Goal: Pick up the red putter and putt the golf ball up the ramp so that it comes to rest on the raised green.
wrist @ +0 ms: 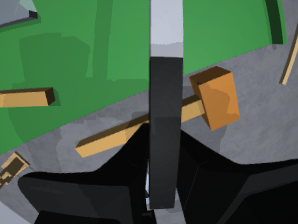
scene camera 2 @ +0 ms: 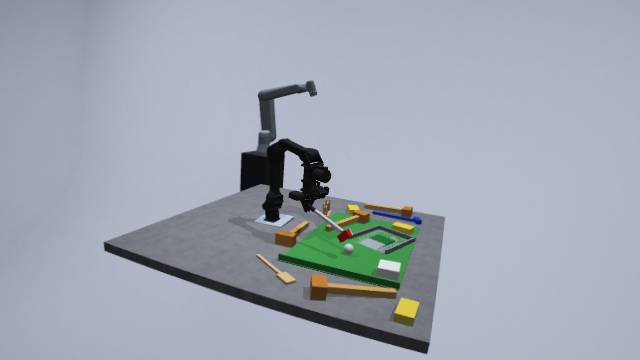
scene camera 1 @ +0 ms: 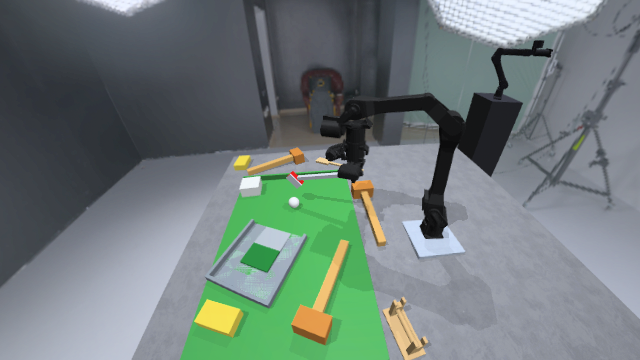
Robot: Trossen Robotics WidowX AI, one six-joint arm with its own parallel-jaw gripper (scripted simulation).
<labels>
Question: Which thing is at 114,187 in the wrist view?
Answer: My gripper.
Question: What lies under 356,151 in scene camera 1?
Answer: My gripper.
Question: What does my gripper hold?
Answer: A red putter.
</labels>
